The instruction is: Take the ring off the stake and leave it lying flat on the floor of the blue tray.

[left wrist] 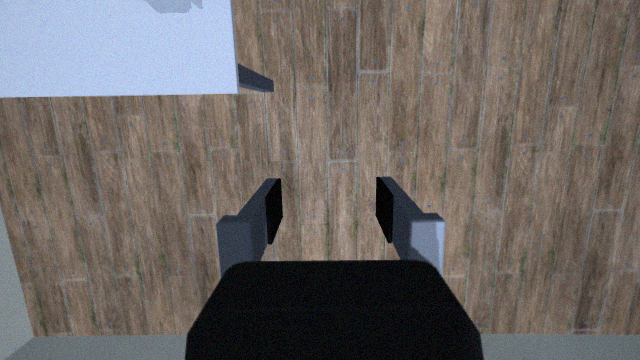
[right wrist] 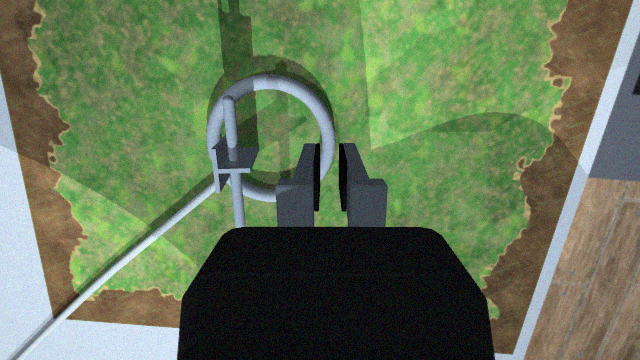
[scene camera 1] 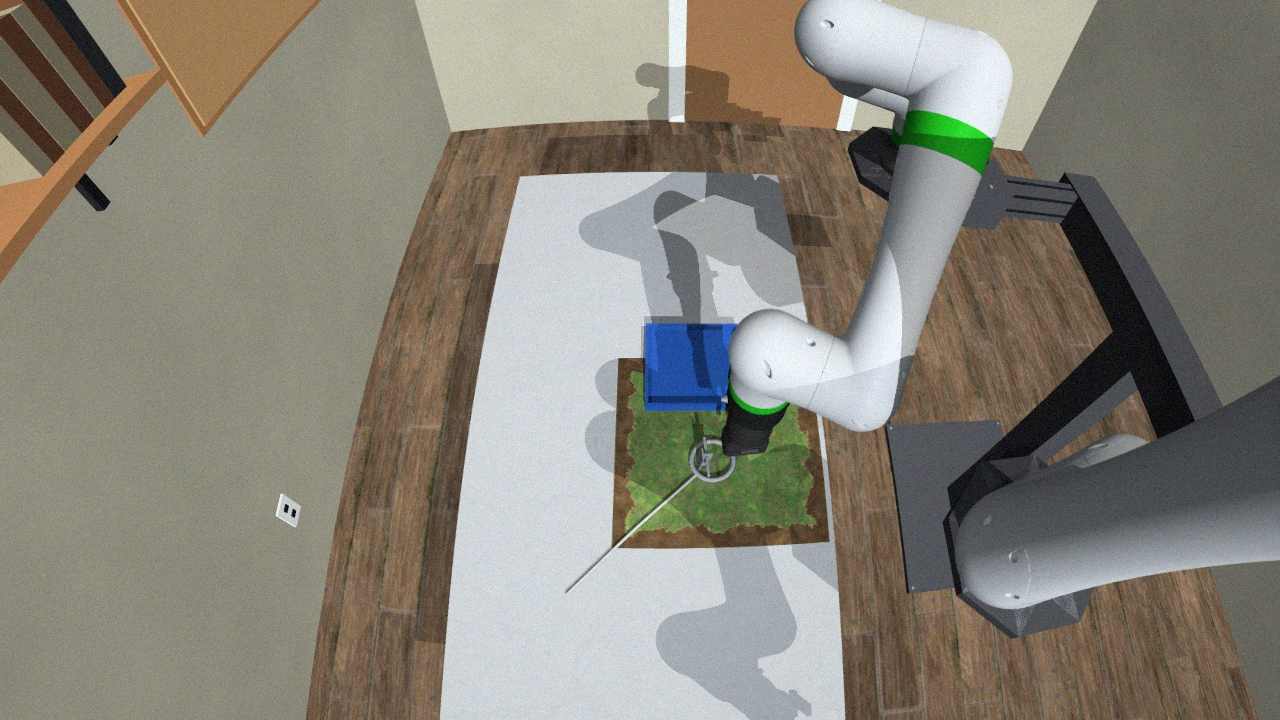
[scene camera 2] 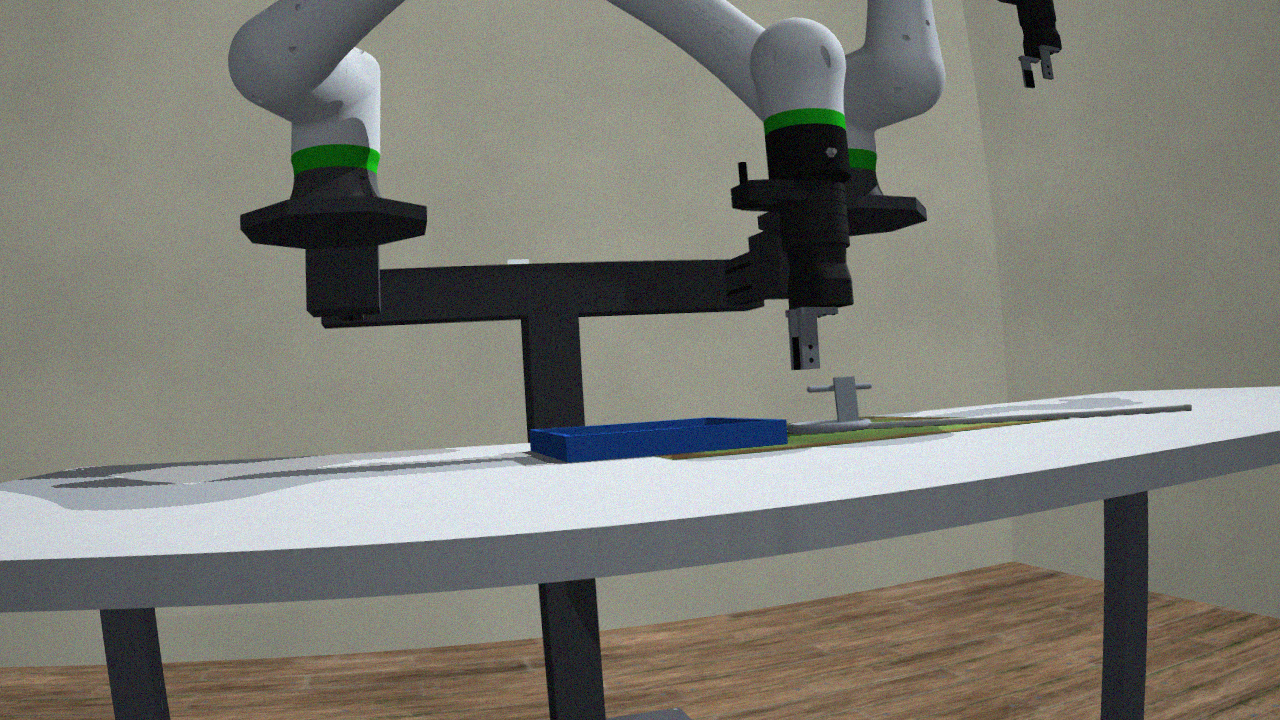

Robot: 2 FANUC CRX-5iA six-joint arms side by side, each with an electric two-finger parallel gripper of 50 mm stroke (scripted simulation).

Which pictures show the blue tray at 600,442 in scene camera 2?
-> Scene camera 1 and scene camera 2 only.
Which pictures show the left gripper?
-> The left wrist view and scene camera 2 only.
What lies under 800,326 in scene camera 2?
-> The right gripper.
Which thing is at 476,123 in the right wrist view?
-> A mat.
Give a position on a blue tray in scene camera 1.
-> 686,369
